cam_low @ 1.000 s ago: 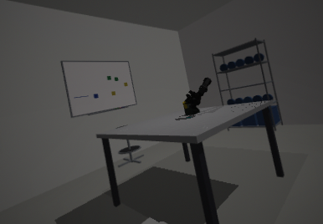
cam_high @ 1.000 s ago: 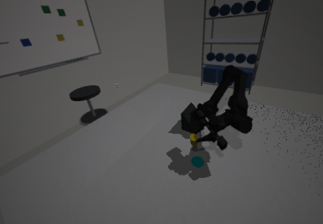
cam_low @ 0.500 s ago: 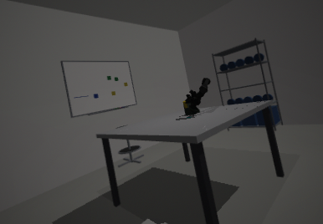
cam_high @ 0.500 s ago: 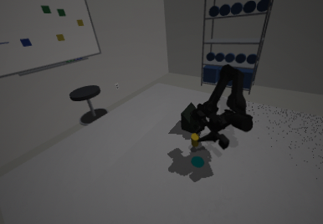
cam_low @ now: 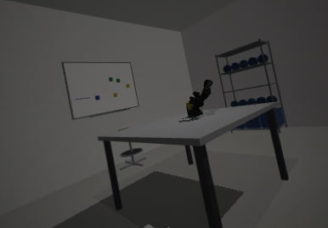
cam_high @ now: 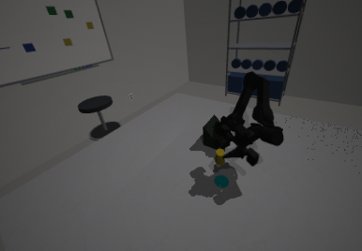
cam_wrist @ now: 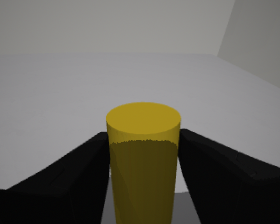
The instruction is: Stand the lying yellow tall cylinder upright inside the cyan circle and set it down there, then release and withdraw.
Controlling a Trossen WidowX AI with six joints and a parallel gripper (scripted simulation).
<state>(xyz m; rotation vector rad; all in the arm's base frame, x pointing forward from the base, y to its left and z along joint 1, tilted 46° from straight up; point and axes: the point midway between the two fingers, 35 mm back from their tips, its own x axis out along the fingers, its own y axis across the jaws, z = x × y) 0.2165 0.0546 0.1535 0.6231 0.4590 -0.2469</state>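
Now: gripper tip 10 mm to the right of the cyan circle and 150 mm above it. Round my gripper tip: yellow tall cylinder (20 mm below).
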